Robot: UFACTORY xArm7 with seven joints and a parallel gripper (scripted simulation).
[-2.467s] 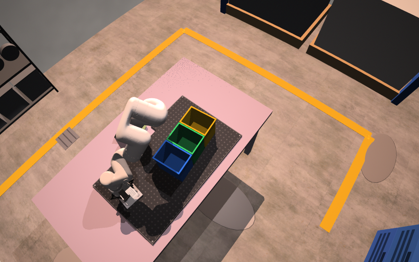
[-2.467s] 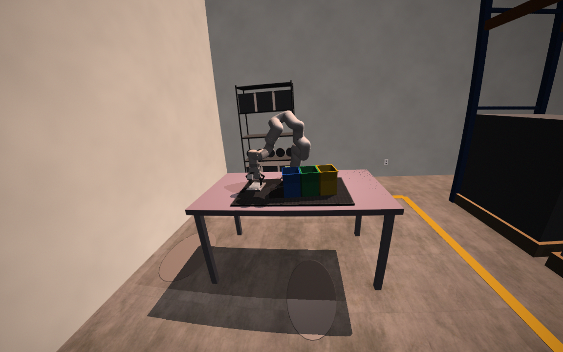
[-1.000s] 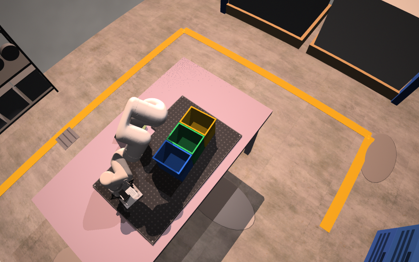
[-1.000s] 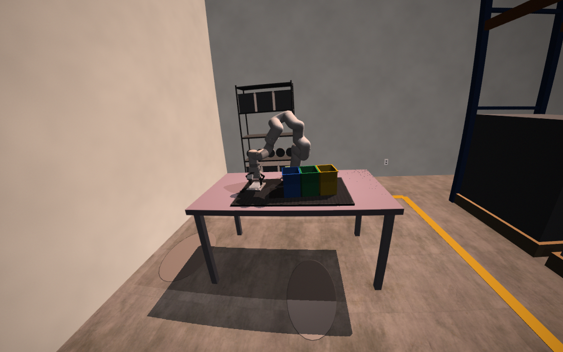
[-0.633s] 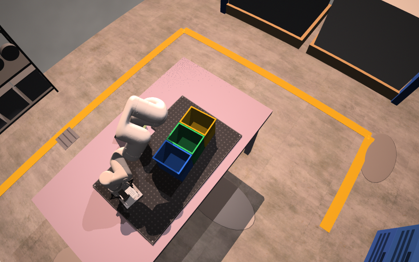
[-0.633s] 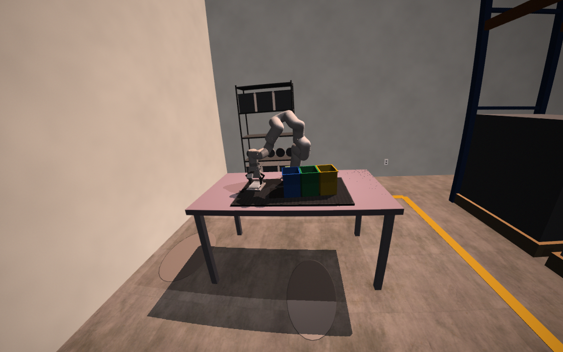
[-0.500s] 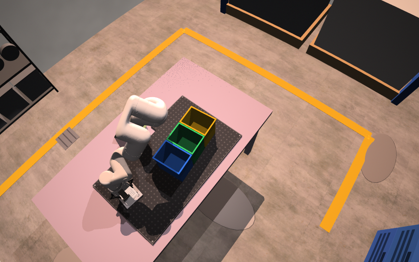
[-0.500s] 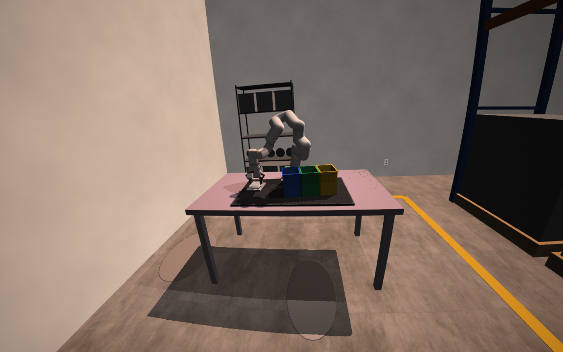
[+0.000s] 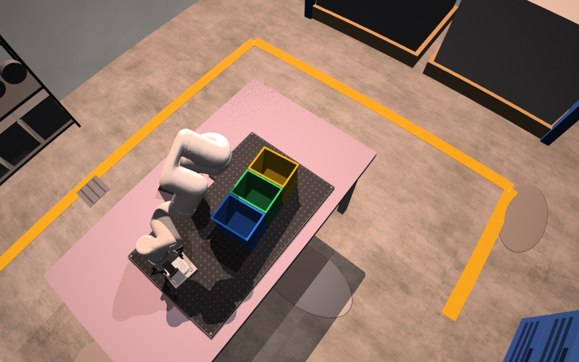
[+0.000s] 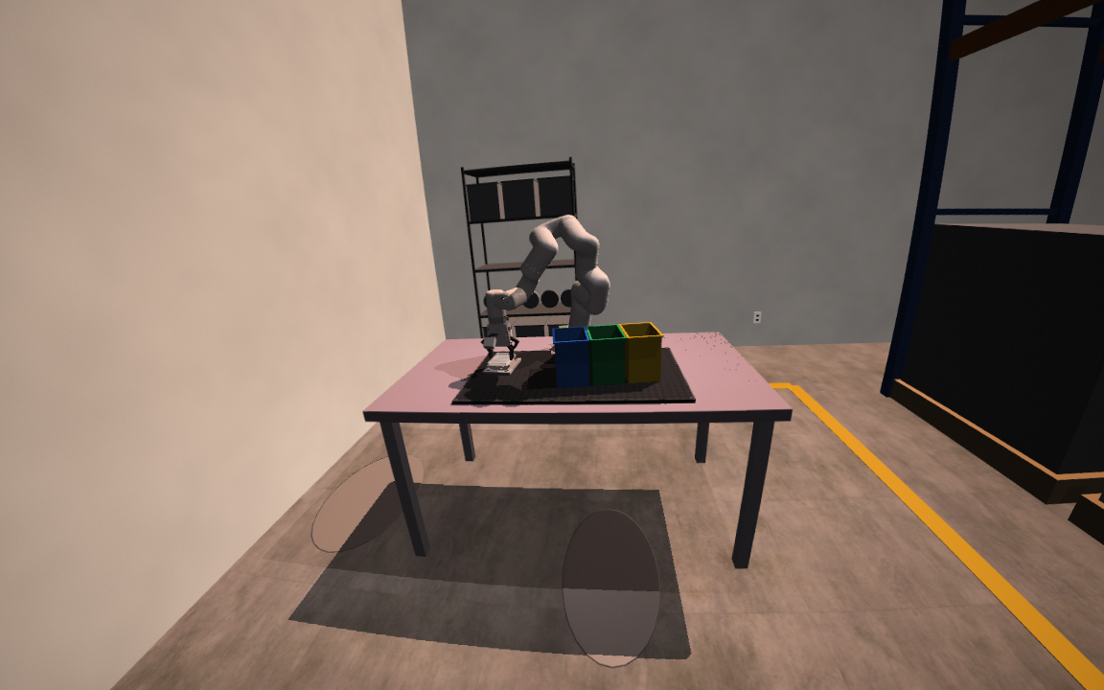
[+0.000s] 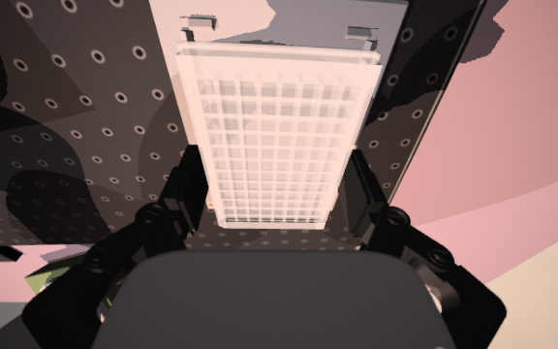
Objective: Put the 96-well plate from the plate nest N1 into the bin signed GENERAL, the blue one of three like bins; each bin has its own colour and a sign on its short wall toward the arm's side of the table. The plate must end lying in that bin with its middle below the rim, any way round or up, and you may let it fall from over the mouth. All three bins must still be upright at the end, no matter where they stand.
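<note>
Now: hand 40 mm above the plate nest N1. Also, from my hand: green bin 450 mm to the left, 40 mm ahead, 40 mm above; 96-well plate 10 mm below; blue bin 320 mm to the left, 70 mm ahead, 40 mm above.
</note>
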